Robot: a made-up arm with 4 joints.
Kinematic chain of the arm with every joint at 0, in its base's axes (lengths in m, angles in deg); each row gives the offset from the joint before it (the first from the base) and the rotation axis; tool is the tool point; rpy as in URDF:
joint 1: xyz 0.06 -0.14 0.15 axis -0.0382 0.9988 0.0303
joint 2: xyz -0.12 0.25 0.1 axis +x
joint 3: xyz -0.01 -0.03 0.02 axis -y
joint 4: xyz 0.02 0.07 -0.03 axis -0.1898 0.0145 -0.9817
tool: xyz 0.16 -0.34 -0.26 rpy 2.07 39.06 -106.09
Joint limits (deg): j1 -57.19..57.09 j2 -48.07..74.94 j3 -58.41..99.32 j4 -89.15..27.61
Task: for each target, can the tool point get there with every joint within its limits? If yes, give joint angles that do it. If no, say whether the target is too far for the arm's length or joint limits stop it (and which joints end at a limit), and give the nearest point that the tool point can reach.
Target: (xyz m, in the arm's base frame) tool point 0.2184 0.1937 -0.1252
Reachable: yes | joints 32.98 2.13 9.02 -63.60
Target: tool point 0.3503 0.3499 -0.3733
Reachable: no: joint limits stop it (at a limit: joint 1, joint 3, joint 4) | nearest point 0.2383 0.2811 -0.2132 | short by 0.207 m
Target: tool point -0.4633 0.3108 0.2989
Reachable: no: joint limits stop it (at a limit: joint 1, joint 2, joint 3) | nearest point -0.3457 0.2609 0.2406 | short by 0.140 m
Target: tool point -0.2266 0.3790 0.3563
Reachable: no: joint limits stop it (at a limit: joint 1, joint 2, joint 3) | nearest point -0.2573 0.4247 0.2373 | short by 0.131 m
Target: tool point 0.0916 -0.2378 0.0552
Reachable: yes | joints 32.34 -0.92 31.34 16.35
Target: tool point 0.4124 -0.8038 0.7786
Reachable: no: too far | nearest point 0.2334 -0.2606 0.4811 | short by 0.645 m
